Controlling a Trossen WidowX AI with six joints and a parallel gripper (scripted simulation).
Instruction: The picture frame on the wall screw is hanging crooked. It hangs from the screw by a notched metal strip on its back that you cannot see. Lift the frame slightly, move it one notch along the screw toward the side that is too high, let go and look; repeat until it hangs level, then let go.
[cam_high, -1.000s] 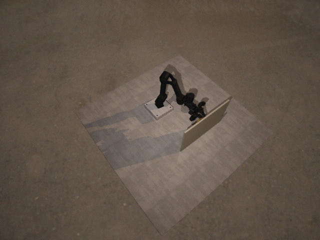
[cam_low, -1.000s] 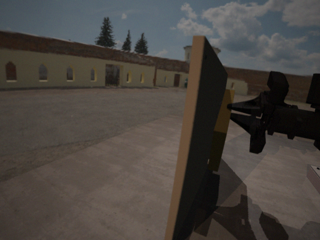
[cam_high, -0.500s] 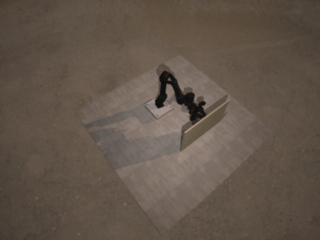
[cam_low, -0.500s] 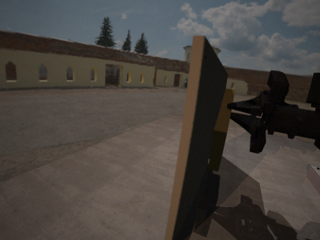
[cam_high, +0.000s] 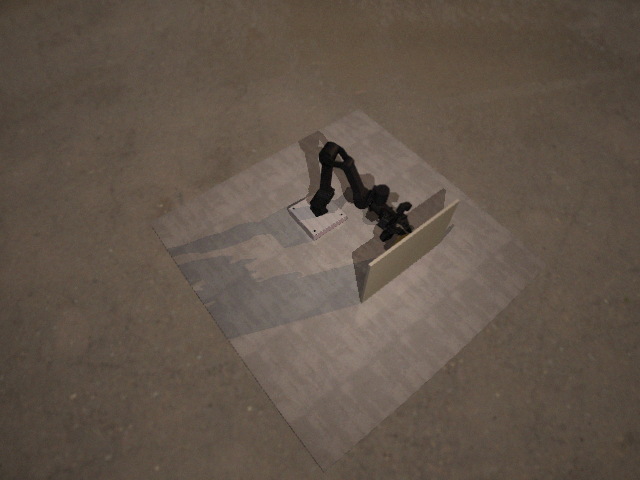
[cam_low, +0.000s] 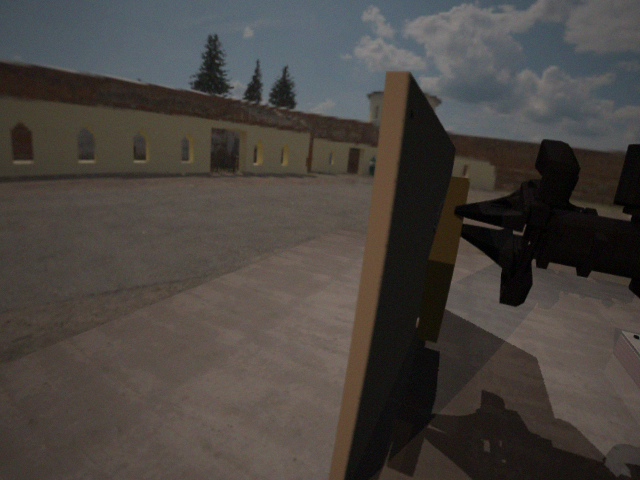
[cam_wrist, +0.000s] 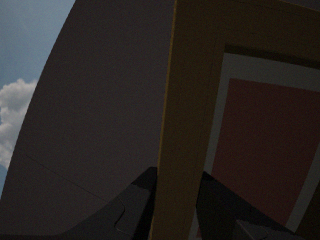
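The picture frame lies 1 cm ahead of my gripper tip, 2 cm to the right of it and 5 cm below it. Also, from my gripper tip: wall panel 3 cm ahead, 2 cm to the right, 6 cm below.
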